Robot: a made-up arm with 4 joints.
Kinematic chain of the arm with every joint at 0, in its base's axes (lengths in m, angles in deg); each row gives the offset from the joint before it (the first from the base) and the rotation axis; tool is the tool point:
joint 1: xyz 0 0 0.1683 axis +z
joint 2: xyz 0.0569 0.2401 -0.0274 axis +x
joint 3: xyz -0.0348 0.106 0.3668 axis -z
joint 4: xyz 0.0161 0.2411 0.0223 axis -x
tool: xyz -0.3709 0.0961 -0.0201
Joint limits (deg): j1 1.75..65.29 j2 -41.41..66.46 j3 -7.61..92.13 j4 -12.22..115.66
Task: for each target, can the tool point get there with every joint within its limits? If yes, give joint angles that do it. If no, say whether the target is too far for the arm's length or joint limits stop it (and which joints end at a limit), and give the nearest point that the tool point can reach.
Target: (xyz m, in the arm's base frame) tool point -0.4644 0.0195 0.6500
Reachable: yes | joints 56.13 39.81 17.52 76.13
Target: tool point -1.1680 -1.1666 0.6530
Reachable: no: too far | nearest point -0.6498 -0.1133 0.6062 | short by 1.175 m
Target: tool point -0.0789 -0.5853 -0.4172
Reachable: no: joint limits stop it (at a limit: joint 1, joint 2, joint 3, joint 4) | nearest point -0.1934 -0.3002 0.4841 | short by 0.952 m
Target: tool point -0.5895 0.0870 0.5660
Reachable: yes | joints 59.39 19.64 22.44 96.12
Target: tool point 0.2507 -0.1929 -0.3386
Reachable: no: joint limits stop it (at a limit: joint 1, joint 2, joint 3, joint 4) | nearest point -0.1934 -0.3002 0.4841 | short by 0.941 m
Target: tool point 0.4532 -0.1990 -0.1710
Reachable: no: joint limits stop it (at a limit: joint 1, joint 2, joint 3) | nearest point 0.3614 0.1125 0.6903 | short by 0.921 m
